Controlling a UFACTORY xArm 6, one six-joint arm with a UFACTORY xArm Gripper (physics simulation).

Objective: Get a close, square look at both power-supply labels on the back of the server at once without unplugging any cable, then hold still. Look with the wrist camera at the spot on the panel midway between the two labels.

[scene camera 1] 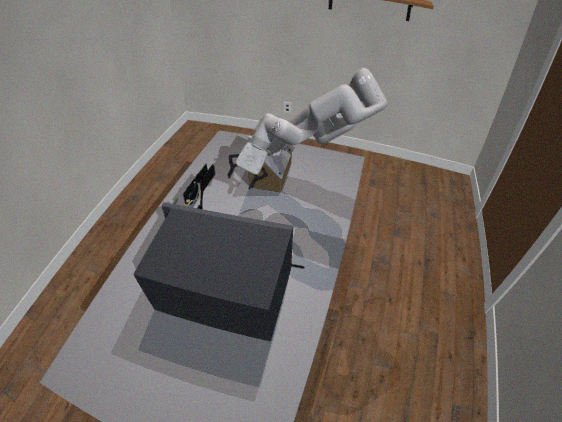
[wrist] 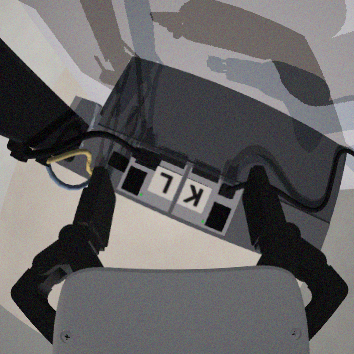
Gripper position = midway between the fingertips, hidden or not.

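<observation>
Through scene camera 1 I can see my gripper point(scene camera 1: 238, 183). The wrist view shows me my gripper point(wrist: 178, 181) too, and in that same view there is a server point(wrist: 207, 132).
</observation>
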